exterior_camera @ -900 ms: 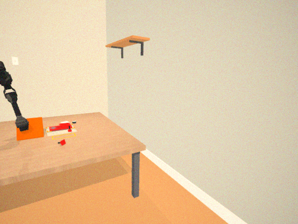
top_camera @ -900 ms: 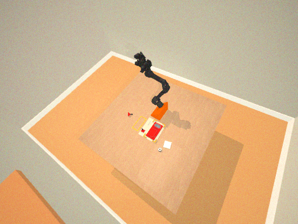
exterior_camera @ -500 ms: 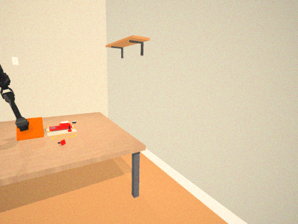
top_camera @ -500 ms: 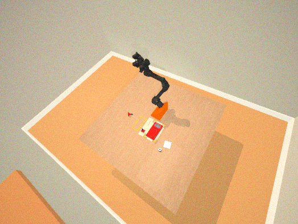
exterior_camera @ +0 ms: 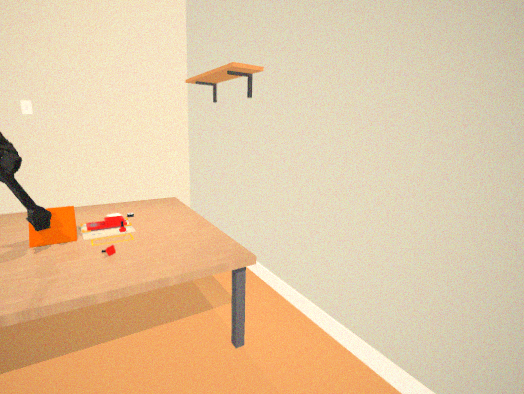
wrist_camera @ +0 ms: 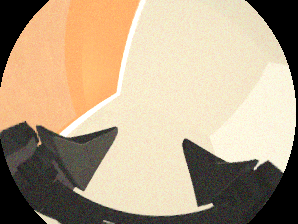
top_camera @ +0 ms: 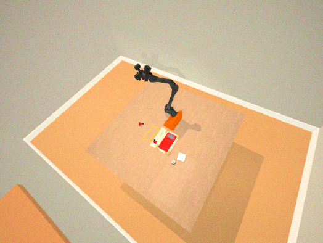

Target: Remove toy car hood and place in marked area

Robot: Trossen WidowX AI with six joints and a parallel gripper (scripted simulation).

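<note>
The red hood is 560 mm to the left of my gripper tip, 500 mm ahead of it and 410 mm below it. Also, from my gripper tip: wheel 710 mm to the left, 630 mm ahead, 440 mm below; then white square 760 mm to the left, 540 mm ahead, 450 mm below.
</note>
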